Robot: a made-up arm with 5 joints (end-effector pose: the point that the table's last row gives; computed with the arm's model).
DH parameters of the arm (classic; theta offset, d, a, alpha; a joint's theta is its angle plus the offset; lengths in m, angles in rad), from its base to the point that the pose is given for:
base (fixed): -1.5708 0.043 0 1.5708
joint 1: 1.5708 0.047 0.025 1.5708
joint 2: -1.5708 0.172 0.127 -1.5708
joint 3: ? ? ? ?
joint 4: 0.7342 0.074 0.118 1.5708
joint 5: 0 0.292 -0.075 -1.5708
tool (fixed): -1.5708 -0.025 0 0
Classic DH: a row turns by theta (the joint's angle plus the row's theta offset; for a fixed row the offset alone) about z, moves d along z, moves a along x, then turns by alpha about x.
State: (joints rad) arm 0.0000 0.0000 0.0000 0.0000 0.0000
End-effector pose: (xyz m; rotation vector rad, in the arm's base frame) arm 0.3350 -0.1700 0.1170 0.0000 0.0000 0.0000
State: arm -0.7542 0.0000 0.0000 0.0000 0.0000
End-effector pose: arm 0.3350 -0.1745 -0.0195 0.7542 0.0000 0.0000
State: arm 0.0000 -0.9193 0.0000 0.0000 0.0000
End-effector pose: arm 0.2236 -0.1700 -0.2061 0.0000 0.9193 0.0000
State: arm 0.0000 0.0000 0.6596 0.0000 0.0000
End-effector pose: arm 0.2803 -0.0141 0.1170 0.0000 0.0000 0.6596
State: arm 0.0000 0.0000 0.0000 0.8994 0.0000
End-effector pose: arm 0.1910 0.0424 0.1170 0.0000 0.0000 0.8994
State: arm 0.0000 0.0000 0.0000 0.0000 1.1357
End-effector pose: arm 0.3350 -0.1039 0.0634 1.1357 0.0000 0.0000
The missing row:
joint 3: 0.8366 0 -0.0552 0
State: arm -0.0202 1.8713 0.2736 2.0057 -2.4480
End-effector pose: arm -0.1200 -0.0992 -0.1753 1.1315 1.4378 0.3235
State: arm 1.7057 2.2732 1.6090 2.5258 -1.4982
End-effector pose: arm -0.2130 0.0609 0.5392 -0.4846 -1.0077 -0.6954
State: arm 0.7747 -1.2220 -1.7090 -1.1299 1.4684
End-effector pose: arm -0.1002 -0.1338 0.4007 -1.2986 -1.8283 -1.1352
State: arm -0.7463 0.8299 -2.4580 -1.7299 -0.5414
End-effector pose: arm -0.1493 0.0519 0.1569 -0.7301 -1.5468 1.2461
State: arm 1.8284 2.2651 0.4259 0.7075 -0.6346
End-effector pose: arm -0.2475 0.0936 -0.0417 1.3003 1.3118 -1.6087
